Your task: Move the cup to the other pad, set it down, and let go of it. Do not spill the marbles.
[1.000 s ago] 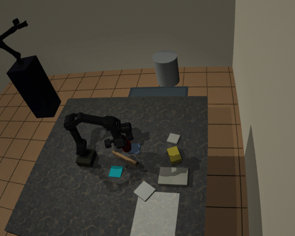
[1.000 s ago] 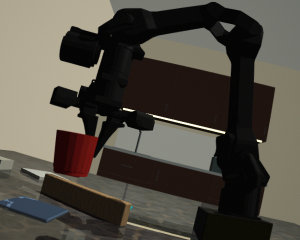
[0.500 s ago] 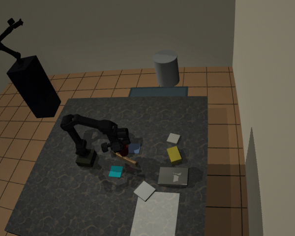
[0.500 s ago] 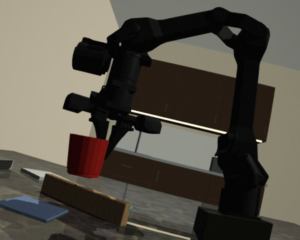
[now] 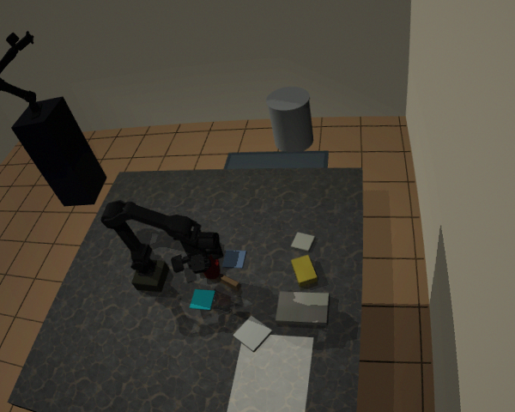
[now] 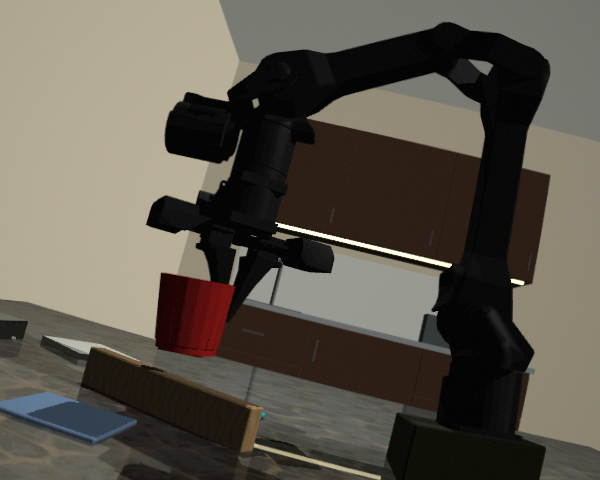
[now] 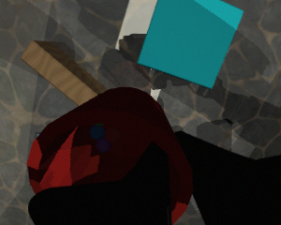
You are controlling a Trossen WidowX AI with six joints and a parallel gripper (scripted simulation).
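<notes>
Right now the teal pad is 20 mm behind my gripper tip, 70 mm to the right of it and 110 mm below it. From my gripper tip the other things lie so: wooden bar (30 mm ahead, 20 mm to the left, 90 mm below); then yellow block (370 mm ahead, 50 mm to the left, 80 mm below); then red cup (30 mm ahead, 10 mm to the left).
</notes>
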